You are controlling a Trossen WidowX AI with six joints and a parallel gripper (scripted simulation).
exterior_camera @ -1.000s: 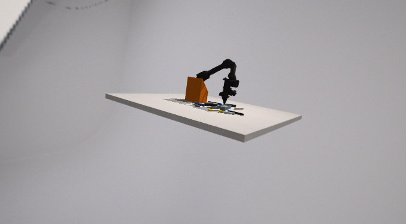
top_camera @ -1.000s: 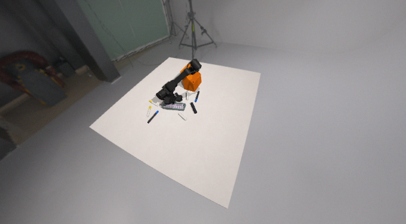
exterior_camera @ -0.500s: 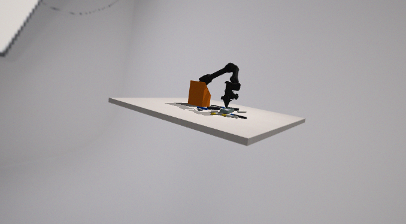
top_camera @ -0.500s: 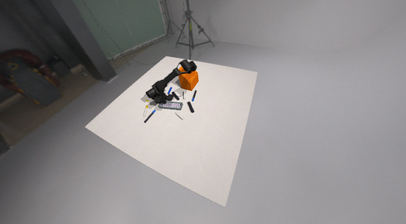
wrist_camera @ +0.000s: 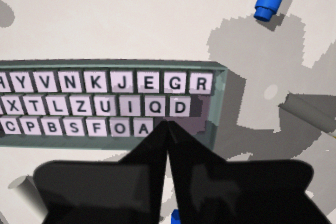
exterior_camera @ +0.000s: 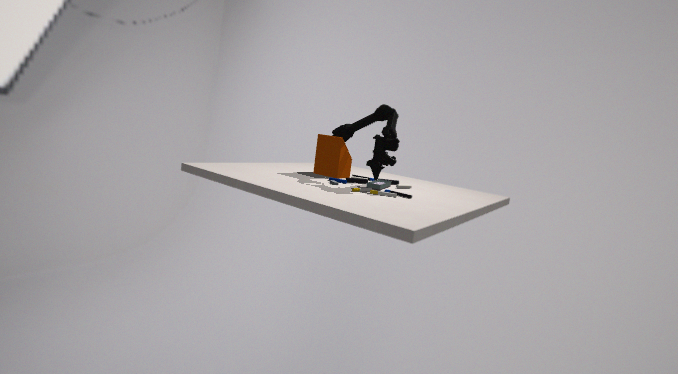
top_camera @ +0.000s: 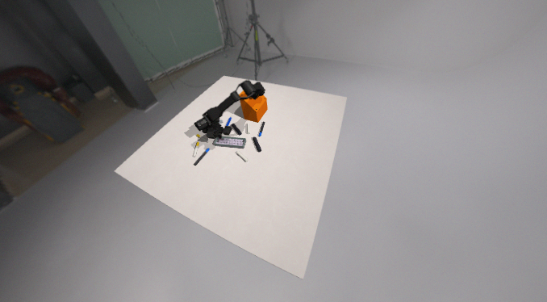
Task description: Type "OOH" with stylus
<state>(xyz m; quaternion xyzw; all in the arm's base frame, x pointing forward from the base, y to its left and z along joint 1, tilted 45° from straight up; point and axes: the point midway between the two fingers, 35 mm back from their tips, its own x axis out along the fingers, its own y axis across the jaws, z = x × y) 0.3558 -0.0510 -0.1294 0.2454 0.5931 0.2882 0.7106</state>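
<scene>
My gripper tip is now 220 mm past the stylus, 50 mm to the left of it and 30 mm above it. Round my gripper tip: grey block: 170 mm behind, 120 mm to the right, 30 mm below.
</scene>
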